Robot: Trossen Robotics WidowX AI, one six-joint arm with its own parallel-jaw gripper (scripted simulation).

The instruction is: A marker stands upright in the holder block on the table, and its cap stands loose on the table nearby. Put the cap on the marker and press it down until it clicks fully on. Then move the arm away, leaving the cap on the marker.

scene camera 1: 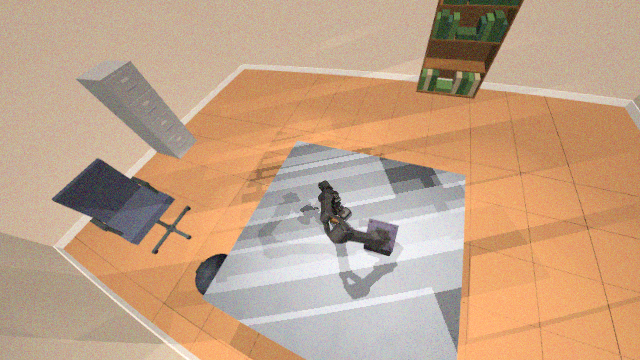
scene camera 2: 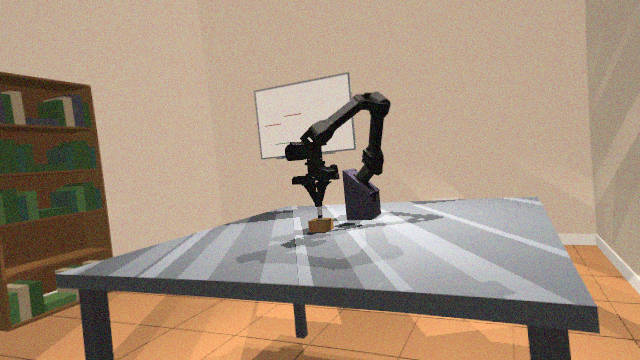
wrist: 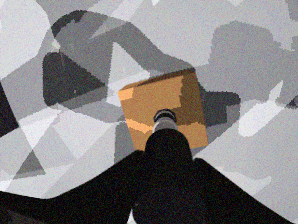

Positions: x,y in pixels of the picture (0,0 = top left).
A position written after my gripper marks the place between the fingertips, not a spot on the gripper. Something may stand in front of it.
My gripper (scene camera 2: 318,201) carries a dark cap.
